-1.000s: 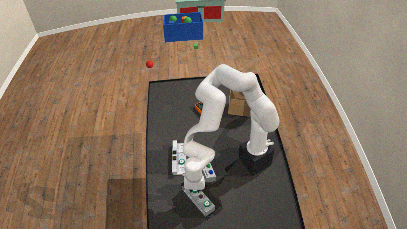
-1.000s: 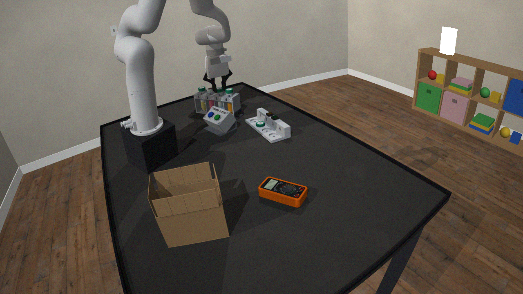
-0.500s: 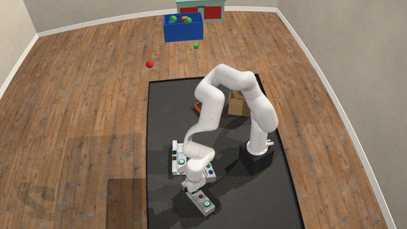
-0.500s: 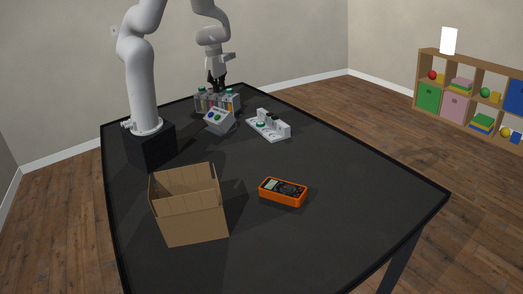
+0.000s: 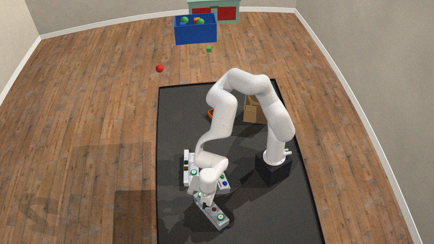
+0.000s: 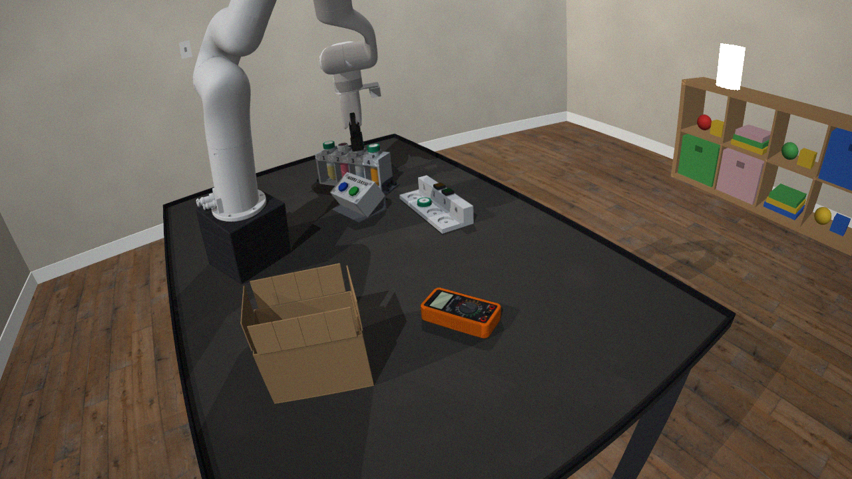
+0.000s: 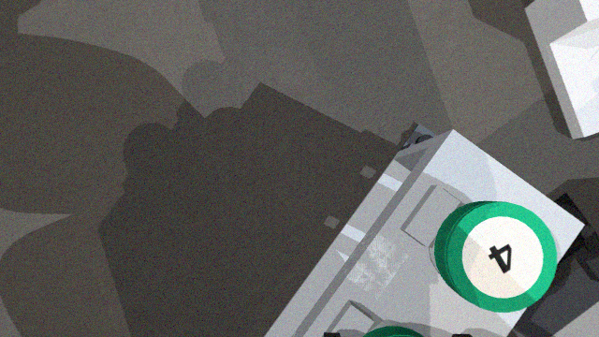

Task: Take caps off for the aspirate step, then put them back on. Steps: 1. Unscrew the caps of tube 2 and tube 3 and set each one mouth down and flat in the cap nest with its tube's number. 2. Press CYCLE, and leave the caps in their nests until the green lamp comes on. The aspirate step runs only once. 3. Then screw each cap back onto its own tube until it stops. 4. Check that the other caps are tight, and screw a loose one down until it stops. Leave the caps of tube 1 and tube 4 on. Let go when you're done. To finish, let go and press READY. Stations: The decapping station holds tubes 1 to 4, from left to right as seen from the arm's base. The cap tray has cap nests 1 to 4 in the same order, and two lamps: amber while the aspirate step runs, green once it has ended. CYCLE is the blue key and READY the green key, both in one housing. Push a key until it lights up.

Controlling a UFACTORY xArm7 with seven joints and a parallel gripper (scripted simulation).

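Now: the cap 50 mm to the right of my hand, 30 mm ahead of it and 10 mm below it. Also, from my hand: blue key 120 mm to the right, 100 mm behind, 60 mm below; then green key 170 mm to the right, 90 mm behind, 60 mm below; then key housing 150 mm to the right, 80 mm below, 80 mm behind.
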